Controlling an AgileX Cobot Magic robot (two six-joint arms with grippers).
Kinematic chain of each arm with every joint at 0, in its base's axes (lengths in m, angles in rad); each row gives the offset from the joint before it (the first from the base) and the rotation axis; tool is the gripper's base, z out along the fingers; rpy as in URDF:
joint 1: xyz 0 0 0.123 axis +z
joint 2: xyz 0 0 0 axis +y
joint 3: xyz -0.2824 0 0.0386 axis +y
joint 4: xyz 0.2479 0 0.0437 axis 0.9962 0 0.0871
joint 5: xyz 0 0 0 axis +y
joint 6: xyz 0.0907 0 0.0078 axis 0.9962 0 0.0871
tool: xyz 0 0 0 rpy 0 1.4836 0
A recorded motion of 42 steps. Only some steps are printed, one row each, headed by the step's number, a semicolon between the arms.
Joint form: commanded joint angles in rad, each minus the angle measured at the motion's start. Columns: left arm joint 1, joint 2, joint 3, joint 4, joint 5, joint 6; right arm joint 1, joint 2, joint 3, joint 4, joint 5, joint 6.
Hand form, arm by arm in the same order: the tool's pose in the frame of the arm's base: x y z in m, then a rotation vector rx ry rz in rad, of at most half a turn. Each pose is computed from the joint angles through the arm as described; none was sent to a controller.
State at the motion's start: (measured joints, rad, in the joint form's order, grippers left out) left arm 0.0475 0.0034 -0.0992 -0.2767 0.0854 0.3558; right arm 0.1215 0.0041 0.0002 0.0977 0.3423 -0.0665
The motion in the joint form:
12: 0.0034 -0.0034 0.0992 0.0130 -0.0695 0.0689; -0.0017 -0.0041 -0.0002 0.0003 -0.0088 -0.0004
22: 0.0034 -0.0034 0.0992 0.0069 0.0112 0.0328; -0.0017 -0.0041 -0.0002 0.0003 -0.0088 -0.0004
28: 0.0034 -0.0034 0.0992 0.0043 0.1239 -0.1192; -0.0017 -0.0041 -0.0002 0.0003 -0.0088 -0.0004
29: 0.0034 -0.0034 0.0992 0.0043 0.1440 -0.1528; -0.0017 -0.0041 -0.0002 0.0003 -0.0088 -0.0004
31: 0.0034 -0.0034 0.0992 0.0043 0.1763 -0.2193; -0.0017 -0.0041 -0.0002 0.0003 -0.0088 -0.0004
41: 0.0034 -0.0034 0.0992 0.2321 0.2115 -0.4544; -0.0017 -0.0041 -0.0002 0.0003 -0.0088 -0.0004
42: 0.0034 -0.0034 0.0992 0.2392 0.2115 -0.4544; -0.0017 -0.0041 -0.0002 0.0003 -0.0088 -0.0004
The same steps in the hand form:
12: 0.0563 0.0025 0.2117 0.0860 1.4988 0.1675; 0.0530 0.0093 0.1831 -0.1082 1.8142 0.1322
22: 0.0565 0.0005 0.2046 0.0746 1.5761 0.1136; 0.0530 0.0093 0.1831 -0.1082 1.8142 0.1322
28: 0.0560 -0.0023 0.1948 -0.0263 1.6851 -0.0315; 0.0530 0.0093 0.1831 -0.1082 1.8142 0.1322
29: 0.0557 -0.0028 0.1930 -0.0511 1.7042 -0.0609; 0.0530 0.0093 0.1831 -0.1082 1.8142 0.1322
31: 0.0553 -0.0036 0.1902 -0.1032 1.7340 -0.1164; 0.0530 0.0093 0.1831 -0.1082 1.8142 0.1322
41: 0.0545 0.0016 0.1863 -0.1615 1.7735 -0.0767; 0.0530 0.0093 0.1831 -0.1082 1.8142 0.1322
42: 0.0545 0.0018 0.1862 -0.1569 1.7739 -0.0700; 0.0530 0.0093 0.1831 -0.1082 1.8142 0.1322

